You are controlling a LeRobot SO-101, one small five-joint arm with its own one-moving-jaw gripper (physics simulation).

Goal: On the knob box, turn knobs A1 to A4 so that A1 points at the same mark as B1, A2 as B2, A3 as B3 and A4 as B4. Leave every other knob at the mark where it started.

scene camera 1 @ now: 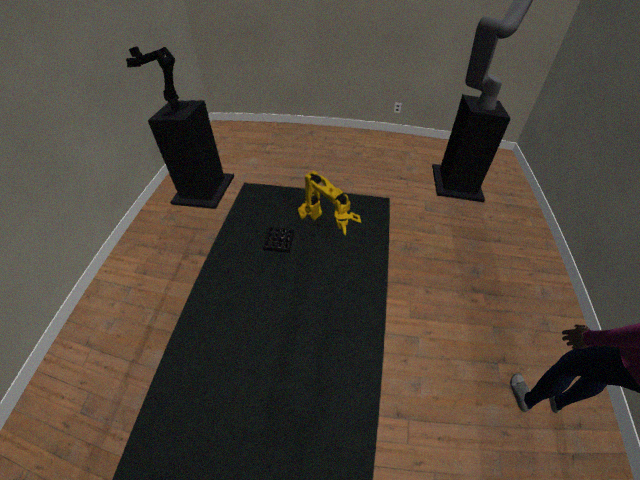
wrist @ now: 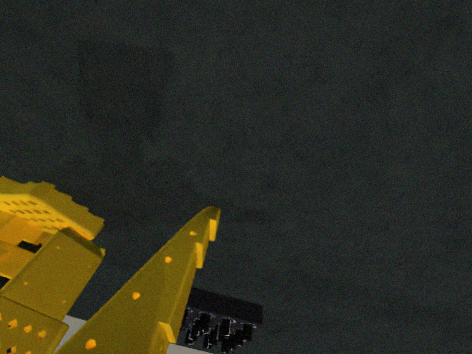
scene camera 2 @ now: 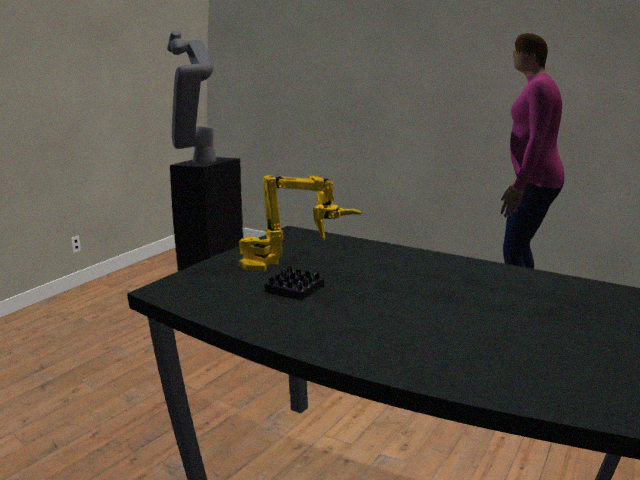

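Where they show: hand, tool point: (scene camera 1: 339,228) (wrist: 218,220) (scene camera 2: 324,238); arm's base, link origin: (scene camera 1: 309,215) (wrist: 79,229) (scene camera 2: 264,265).
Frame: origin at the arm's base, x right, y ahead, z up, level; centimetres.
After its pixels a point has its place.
The knob box (scene camera 1: 279,239) @[x 9.0, y 17.6, z 2.2 cm] (scene camera 2: 294,283) @[x 11.4, y 18.4, z 2.6 cm] (wrist: 227,306) @[x 4.0, y 17.6, z 1.3 cm] is a flat black block with rows of small black knobs standing up from its top. It lies on the dark table near the arm's base. In the wrist view part of it shows at the bottom, partly hidden behind a jaw. The knob labels and the marks that the knobs point at are too small and dark to read. My yellow gripper (scene camera 1: 352,226) @[x -15.1, y 10.3, z 5.5 cm] (scene camera 2: 341,225) is fully open and empty, its two jaws spread wide. It hangs high above the table, off to one side of the box and not touching it.
The dark table (scene camera 1: 289,335) @[x -4.1, y 56.9, z 0.0 cm] (scene camera 2: 439,320) @[x 8.5, y 55.5, z 0.0 cm] bears the arm's yellow base (scene camera 1: 310,210) @[x -1.8, y 4.7, z 8.2 cm] (scene camera 2: 258,254) @[x 1.1, y -1.1, z 3.5 cm]. Beyond the table stand a grey arm (scene camera 1: 481,54) (scene camera 2: 186,105) and a black arm (scene camera 1: 168,74) on black pedestals. A person in a pink top (scene camera 2: 540,129) stands beyond the table.
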